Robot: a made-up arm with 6 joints.
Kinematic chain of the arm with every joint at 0, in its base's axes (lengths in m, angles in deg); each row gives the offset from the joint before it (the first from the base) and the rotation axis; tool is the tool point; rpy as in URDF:
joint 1: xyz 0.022 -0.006 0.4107 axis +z
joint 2: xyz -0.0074 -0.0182 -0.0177 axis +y
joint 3: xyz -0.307 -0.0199 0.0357 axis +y
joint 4: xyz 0.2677 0.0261 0.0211 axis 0.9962 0 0.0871
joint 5: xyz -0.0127 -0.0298 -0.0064 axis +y
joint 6: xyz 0.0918 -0.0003 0.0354 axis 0.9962 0 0.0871
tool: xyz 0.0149 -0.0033 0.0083 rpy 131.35 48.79 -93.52
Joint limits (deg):
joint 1: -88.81..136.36
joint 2: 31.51..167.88
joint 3: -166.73..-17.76
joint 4: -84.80..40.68
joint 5: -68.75..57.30
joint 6: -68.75..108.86
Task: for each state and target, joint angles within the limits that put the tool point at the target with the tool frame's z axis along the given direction. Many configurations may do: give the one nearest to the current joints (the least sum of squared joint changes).
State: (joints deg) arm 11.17 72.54 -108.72 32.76 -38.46 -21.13
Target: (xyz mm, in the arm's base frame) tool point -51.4 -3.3 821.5 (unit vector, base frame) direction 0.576 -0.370 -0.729
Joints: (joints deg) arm -25.59 31.51 -58.07 -4.71 -60.32 -55.99
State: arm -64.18 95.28 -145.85 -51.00 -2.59 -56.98
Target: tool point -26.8 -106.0 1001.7 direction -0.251 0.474 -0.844
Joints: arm -88.81 66.92 -120.82 -46.89 29.06 -68.45
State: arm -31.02 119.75 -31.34 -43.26 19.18 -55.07
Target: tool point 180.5 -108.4 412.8 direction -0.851 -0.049 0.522
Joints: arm -23.65 75.79 -17.76 -36.10 12.42 -67.87
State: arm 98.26 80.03 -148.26 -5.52 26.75 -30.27
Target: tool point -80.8 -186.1 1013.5 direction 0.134 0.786 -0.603
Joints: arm 47.35 53.29 -135.78 3.38 -16.50 -18.94
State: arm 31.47 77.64 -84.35 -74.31 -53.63 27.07
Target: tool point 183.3 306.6 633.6 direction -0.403 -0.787 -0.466
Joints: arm 53.59 90.39 -61.23 -65.49 -42.32 40.64
